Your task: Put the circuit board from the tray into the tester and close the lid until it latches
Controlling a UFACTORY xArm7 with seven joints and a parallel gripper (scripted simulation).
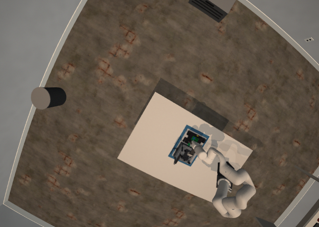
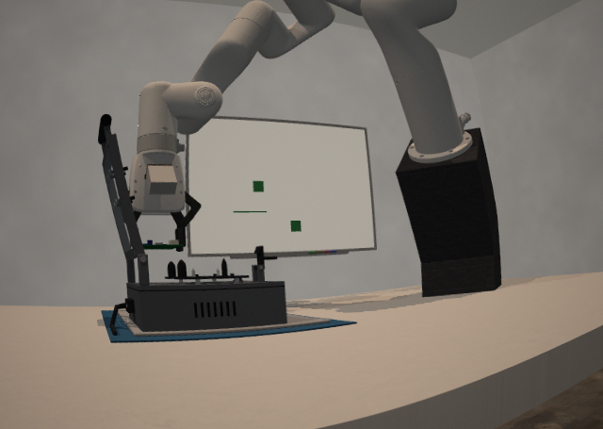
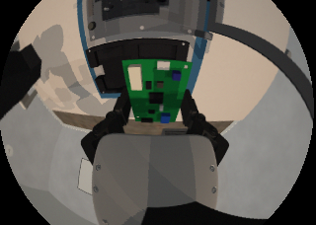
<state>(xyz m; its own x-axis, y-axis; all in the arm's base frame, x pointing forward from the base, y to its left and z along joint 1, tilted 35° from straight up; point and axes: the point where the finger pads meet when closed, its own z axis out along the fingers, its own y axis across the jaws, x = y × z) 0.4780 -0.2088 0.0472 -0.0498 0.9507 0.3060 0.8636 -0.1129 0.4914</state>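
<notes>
My hand is right at the green circuit board. Round my hand: lid 170 mm to the left, 70 mm ahead, 60 mm above; then latch hook 220 mm to the left, 110 mm behind, 40 mm below.
</notes>
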